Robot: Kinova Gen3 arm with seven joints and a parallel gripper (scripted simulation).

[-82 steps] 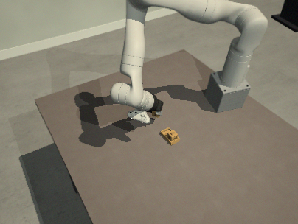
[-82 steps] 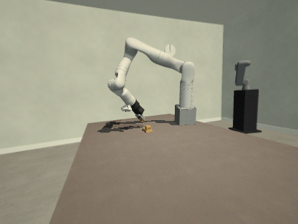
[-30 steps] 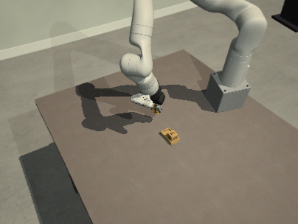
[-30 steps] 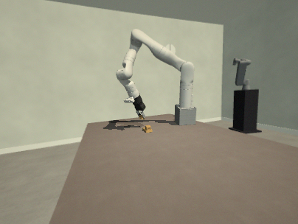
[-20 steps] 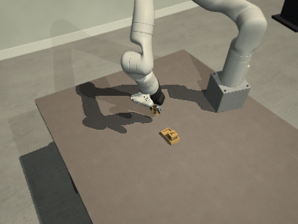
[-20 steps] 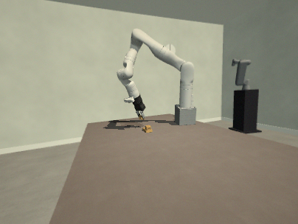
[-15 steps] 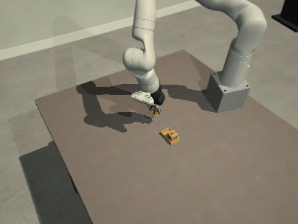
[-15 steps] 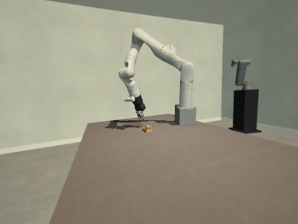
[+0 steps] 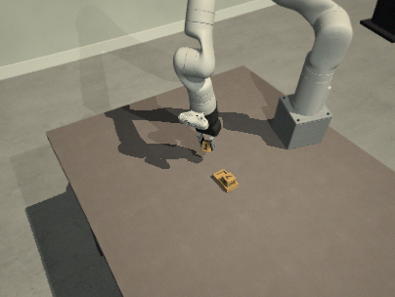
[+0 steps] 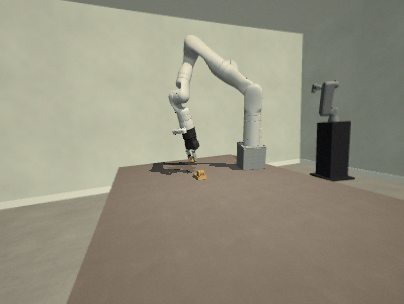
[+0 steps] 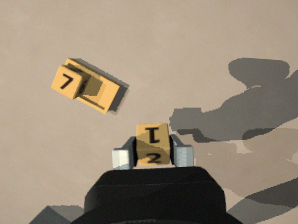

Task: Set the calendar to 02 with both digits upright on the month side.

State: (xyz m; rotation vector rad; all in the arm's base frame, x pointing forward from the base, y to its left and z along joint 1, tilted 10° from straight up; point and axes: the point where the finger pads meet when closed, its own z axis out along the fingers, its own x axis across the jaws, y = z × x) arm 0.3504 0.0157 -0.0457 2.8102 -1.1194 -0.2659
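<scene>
The tray is 10 cm to the left of my hand, 8 cm below it and 2 cm behind it. The rest, counted from my hand: orange cube (1 cm below).
</scene>
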